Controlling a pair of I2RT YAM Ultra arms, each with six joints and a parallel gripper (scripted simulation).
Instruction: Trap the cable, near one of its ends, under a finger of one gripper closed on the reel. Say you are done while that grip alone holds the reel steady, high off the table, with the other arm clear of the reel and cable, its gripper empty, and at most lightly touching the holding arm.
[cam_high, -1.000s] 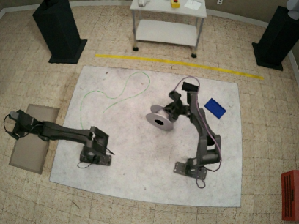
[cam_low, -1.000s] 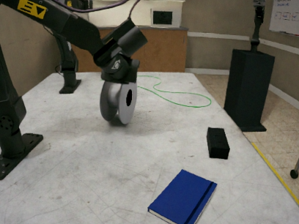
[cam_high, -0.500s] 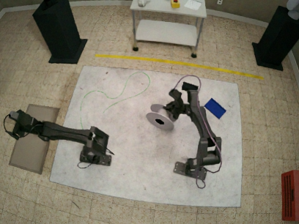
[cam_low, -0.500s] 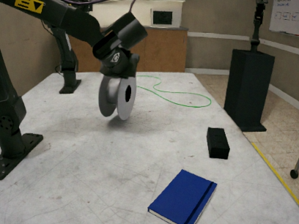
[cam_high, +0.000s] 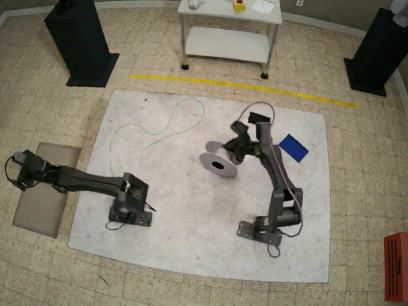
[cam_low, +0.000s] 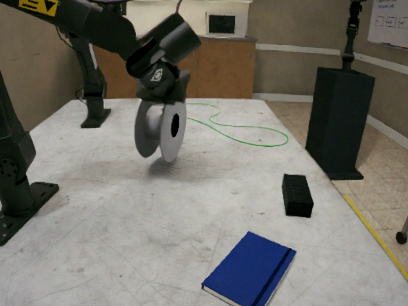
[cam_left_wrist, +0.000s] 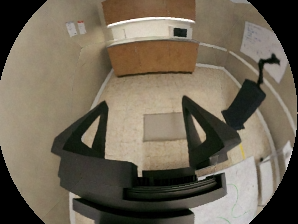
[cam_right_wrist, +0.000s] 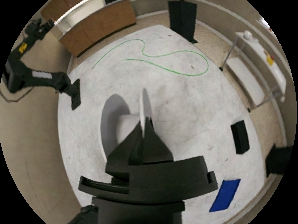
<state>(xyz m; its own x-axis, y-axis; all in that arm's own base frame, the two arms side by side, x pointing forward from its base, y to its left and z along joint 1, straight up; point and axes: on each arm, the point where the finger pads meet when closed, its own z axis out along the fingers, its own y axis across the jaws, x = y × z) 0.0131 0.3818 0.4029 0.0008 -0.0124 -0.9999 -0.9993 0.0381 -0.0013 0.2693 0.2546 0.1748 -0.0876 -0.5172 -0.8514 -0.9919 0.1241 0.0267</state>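
Now: the grey reel 30 mm behind my right hand, 10 mm to the left of it and 70 mm below it. Round my right hand: black block 250 mm ahead, 160 mm to the right, 160 mm below; then blue notebook 130 mm ahead, 350 mm to the right, 170 mm below.
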